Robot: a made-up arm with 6 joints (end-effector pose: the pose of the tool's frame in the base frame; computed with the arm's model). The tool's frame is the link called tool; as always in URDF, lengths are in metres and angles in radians. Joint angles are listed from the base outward.
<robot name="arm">
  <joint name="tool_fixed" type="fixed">
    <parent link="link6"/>
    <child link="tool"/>
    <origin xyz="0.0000 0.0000 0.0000" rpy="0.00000 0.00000 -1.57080"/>
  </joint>
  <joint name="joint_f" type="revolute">
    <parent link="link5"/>
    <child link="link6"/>
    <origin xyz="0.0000 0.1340 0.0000" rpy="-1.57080 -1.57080 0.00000"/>
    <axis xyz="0 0 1"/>
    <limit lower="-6.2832" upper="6.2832" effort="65" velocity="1.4"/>
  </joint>
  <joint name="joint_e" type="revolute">
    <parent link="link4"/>
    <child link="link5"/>
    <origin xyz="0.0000 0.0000 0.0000" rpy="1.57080 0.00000 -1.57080"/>
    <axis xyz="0 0 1"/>
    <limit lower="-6.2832" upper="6.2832" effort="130" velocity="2"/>
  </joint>
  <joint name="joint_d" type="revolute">
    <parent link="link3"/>
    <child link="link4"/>
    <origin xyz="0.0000 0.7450 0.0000" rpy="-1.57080 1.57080 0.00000"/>
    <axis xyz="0 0 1"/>
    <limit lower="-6.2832" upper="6.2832" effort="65" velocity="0.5"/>
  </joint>
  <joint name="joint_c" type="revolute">
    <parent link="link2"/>
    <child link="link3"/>
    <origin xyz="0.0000 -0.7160 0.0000" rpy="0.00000 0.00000 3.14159"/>
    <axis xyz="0 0 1"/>
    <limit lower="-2.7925" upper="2.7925" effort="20" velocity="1.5"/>
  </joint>
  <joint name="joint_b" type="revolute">
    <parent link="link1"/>
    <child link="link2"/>
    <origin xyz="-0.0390 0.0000 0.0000" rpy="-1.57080 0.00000 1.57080"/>
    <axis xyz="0 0 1"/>
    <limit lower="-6.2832" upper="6.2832" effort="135" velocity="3"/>
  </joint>
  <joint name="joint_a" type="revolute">
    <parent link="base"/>
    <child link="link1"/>
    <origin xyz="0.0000 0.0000 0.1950" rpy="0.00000 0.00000 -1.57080"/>
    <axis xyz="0 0 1"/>
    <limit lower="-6.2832" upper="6.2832" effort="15" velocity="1.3"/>
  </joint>
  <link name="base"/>
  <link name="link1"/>
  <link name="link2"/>
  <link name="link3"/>
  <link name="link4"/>
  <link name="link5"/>
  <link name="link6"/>
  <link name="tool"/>
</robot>
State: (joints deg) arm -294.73 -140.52 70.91 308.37 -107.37 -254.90
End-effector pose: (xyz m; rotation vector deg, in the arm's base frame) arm -0.6050 -0.9806 -0.1864 -63.26 -115.01 -1.58
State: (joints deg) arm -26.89 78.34 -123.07 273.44 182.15 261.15
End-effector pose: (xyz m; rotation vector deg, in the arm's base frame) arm 0.2616 -0.0833 0.7736 16.29 135.45 -16.35
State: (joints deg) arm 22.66 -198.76 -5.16 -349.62 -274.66 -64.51
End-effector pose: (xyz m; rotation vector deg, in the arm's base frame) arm 0.3602 0.2187 -1.2272 78.30 -93.03 -35.51
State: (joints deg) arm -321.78 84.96 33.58 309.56 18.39 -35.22
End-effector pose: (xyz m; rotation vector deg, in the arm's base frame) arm 1.1482 0.9124 -0.1824 -114.15 71.49 -39.49
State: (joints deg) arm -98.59 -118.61 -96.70 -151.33 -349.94 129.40
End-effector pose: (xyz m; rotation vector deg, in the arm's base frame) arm 0.0431 0.0996 -0.8516 96.09 118.16 -56.89
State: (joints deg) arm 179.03 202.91 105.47 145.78 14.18 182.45
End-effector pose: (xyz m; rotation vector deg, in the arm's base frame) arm 0.9803 -0.0741 0.0574 80.63 12.19 124.56
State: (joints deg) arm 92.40 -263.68 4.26 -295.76 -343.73 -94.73
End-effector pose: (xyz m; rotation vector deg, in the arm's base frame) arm -0.1384 1.5630 -0.0603 -105.10 44.07 54.52
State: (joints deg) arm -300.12 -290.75 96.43 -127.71 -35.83 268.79
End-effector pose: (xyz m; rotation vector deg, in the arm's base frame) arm 0.3312 0.7723 -0.3903 -95.87 -119.22 17.52
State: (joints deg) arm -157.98 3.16 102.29 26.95 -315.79 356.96
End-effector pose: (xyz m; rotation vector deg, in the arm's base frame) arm -0.7370 -0.3858 0.6056 147.73 13.77 -34.18
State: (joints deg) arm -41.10 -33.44 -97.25 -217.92 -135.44 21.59
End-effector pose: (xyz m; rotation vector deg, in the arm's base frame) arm -0.7172 0.6008 0.4252 15.62 38.73 -168.18
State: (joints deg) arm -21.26 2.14 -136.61 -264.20 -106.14 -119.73
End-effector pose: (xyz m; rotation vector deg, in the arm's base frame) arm -0.4866 0.0937 0.4240 43.10 -69.46 75.34
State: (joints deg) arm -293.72 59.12 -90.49 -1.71 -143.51 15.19
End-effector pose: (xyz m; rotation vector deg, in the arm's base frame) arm 0.0485 0.2133 1.0651 73.69 -159.23 4.01
